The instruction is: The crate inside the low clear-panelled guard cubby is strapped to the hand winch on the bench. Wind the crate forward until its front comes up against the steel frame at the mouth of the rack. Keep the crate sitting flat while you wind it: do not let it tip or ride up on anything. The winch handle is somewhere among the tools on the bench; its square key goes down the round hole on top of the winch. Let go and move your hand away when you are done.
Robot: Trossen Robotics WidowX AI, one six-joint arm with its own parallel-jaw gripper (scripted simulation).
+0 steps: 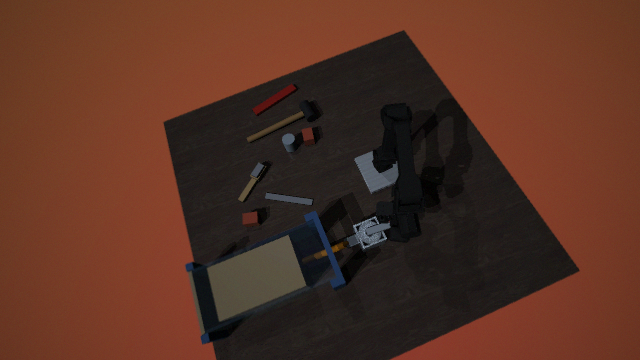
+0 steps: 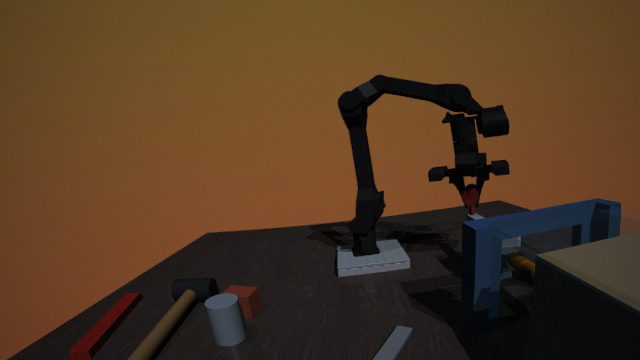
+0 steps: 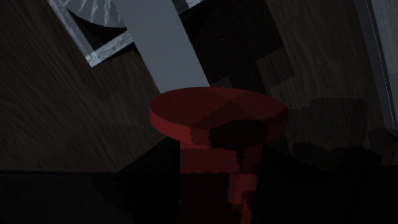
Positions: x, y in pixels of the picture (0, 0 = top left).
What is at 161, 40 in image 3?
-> A winch handle.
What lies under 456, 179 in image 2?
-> My gripper.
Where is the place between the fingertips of my gripper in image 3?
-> At 205, 140
